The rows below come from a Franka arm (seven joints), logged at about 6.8 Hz.
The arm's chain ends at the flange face. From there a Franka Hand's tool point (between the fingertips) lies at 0.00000 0.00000 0.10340 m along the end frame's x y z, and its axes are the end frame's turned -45 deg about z.
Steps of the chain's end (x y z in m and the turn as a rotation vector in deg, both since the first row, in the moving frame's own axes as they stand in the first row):
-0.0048 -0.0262 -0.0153 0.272 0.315 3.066
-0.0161 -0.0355 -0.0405 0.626 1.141 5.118
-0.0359 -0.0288 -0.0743 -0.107 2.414 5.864
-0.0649 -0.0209 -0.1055 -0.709 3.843 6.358
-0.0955 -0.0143 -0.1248 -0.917 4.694 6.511
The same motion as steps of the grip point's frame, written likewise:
0.0159 -0.0218 -0.0153 -0.030 0.415 3.066
0.0159 -0.0357 -0.0405 -0.364 1.249 5.118
-0.0022 -0.0424 -0.0744 -1.783 1.631 5.864
-0.0274 -0.0547 -0.1057 -3.219 2.216 6.358
-0.0530 -0.0702 -0.1252 -3.968 2.671 6.511

